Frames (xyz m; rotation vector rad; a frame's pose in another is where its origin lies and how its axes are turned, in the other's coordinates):
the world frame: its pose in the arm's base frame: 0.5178 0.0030 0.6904 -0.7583 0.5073 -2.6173
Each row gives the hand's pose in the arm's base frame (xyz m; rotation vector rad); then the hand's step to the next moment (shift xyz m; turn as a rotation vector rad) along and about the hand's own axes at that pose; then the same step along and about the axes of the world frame.
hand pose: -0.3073 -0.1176 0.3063 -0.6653 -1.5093 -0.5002
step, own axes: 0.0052 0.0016 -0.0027 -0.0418 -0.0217 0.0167
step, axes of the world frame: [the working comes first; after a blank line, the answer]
step, axes of the arm's base frame: 0.0032 -0.0001 0.0052 -0.0278 -0.0089 -0.0406

-0.0002 -0.0014 0.0059 0.0082 0.0185 -0.0457
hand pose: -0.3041 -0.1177 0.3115 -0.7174 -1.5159 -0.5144
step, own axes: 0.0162 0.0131 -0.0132 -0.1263 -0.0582 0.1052
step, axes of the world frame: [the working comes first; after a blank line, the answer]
step, axes of the arm's base frame: 0.0188 0.0020 0.0158 -0.1175 0.0167 -0.1277

-0.0089 -0.0040 0.0227 0.0299 0.0121 -0.1714
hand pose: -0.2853 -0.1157 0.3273 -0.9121 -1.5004 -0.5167
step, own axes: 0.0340 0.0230 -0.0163 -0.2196 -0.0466 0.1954
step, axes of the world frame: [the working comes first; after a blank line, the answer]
step, axes of the arm's base frame: 0.0300 0.0091 0.0311 -0.1691 0.0707 -0.2345

-0.0141 -0.0140 0.0394 0.0007 -0.0012 -0.2976
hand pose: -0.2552 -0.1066 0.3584 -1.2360 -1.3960 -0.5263
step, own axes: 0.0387 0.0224 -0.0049 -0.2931 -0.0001 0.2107
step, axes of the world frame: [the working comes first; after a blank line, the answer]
step, axes of the arm's base frame: 0.0293 0.0179 0.0290 -0.1492 0.0728 -0.3205

-0.0184 -0.0209 0.0353 -0.0531 0.0391 -0.3549
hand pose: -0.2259 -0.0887 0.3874 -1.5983 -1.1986 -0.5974
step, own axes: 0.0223 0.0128 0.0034 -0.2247 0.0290 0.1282
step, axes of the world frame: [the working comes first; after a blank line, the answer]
step, axes of the arm's base frame: 0.0196 0.0122 0.0118 -0.0823 0.0254 -0.2457

-0.0157 -0.0109 0.0175 -0.0527 0.0642 -0.2467
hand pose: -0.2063 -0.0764 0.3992 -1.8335 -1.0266 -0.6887
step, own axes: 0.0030 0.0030 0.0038 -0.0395 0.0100 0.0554
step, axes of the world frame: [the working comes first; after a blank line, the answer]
step, axes of the arm's base frame: 0.0042 0.0037 -0.0006 -0.0089 0.0327 -0.0599

-0.0053 -0.0019 0.0010 -0.0332 -0.0046 -0.0600
